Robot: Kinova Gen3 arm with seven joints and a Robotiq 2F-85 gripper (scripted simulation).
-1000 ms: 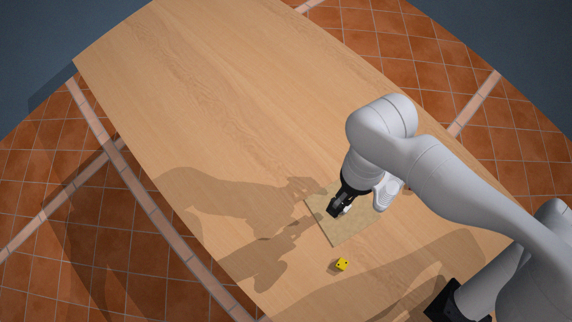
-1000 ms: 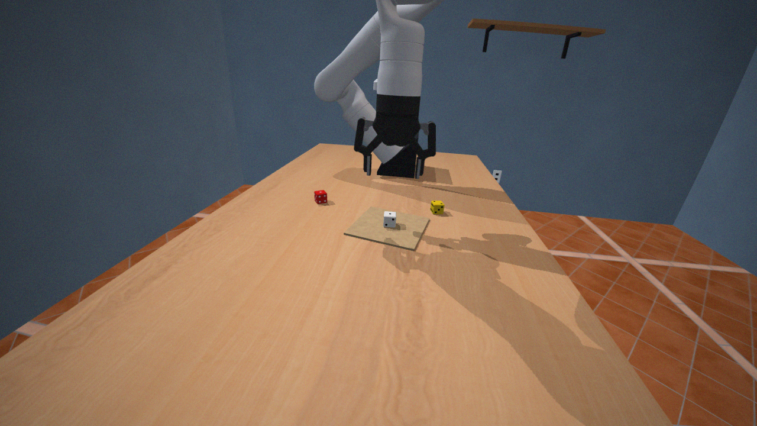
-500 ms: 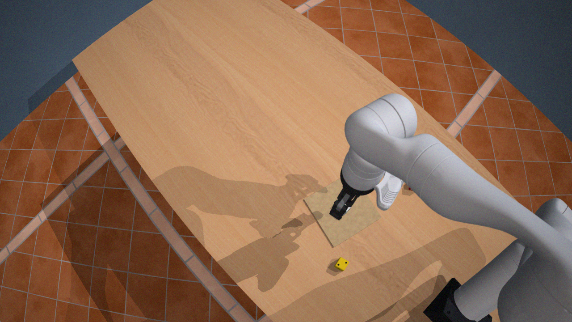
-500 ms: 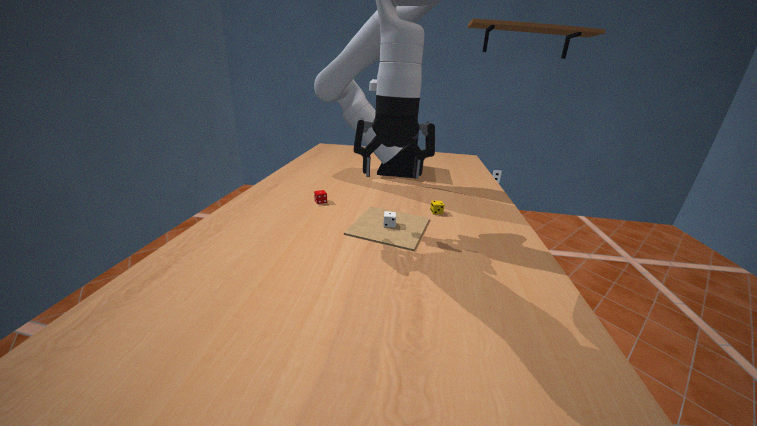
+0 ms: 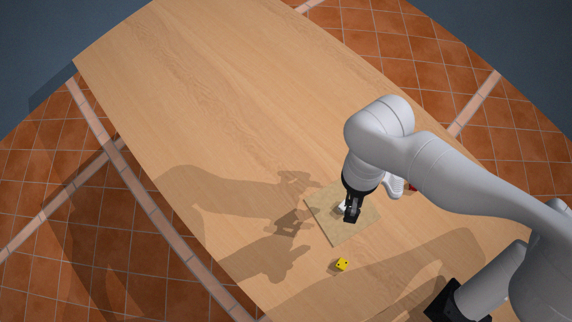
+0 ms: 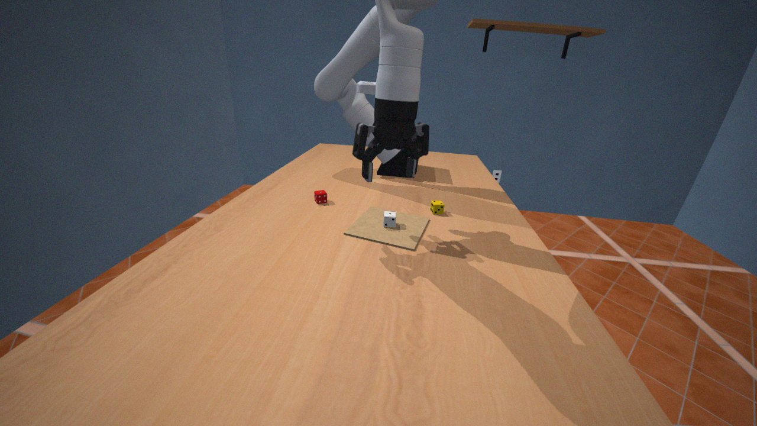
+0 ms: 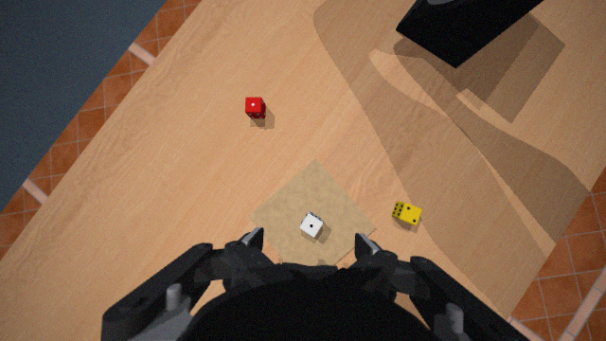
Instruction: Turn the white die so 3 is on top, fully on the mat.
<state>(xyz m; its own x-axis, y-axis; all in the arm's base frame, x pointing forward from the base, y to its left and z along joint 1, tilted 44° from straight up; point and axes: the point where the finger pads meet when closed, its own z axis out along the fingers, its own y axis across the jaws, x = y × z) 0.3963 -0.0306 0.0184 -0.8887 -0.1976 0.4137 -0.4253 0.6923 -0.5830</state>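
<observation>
Right now my hand is 90 mm above the white die and 10 mm to the right of it. Round my hand: tan mat (110 mm below, 10 mm to the left); then yellow die (120 mm to the left, 100 mm below, 80 mm behind); then red die (160 mm to the right, 110 mm behind, 100 mm below).
</observation>
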